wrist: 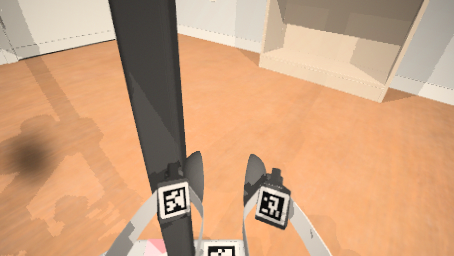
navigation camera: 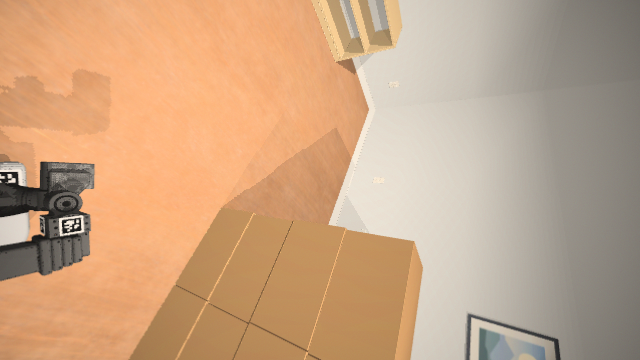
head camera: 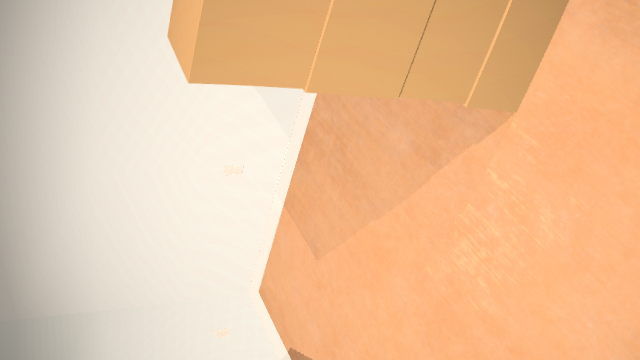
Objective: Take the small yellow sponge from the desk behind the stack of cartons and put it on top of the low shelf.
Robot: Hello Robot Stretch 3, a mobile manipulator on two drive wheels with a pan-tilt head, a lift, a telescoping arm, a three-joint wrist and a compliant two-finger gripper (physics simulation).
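Places are measured from the robot's base along level axes (x down, y ahead, z right), in metres.
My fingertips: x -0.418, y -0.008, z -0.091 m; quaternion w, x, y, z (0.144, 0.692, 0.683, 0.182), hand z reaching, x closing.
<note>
Behind a point stands the place of what it marks.
No yellow sponge, desk or stack of cartons shows in any view. My gripper (wrist: pixel 224 170) {x -0.418, y -0.008, z -0.091 m} is open and empty, held above the bare wooden floor in the wrist view. A pale open wooden shelf unit (wrist: pixel 338 46) stands against the wall at the far right of the wrist view. A shelf unit also shows at the top of the navigation view (navigation camera: pixel 363 26) {x -0.345, y 1.304, z 2.186 m}. I cannot tell whether this is the low shelf.
A tall brown cabinet with several doors (head camera: pixel 358 48) {x -0.710, y -0.304, z 0.845 m} stands against the white wall; it also fills the lower navigation view (navigation camera: pixel 296 286) {x -0.685, y -0.422, z 0.751 m}. My dark mast (wrist: pixel 152 88) crosses the wrist view. A framed picture (navigation camera: pixel 510 338) {x -1.491, y -1.001, z 1.854 m} hangs on the wall. Orange wooden floor (head camera: pixel 492 246) {x -0.001, y 0.252, z 1.059 m} spreads around.
</note>
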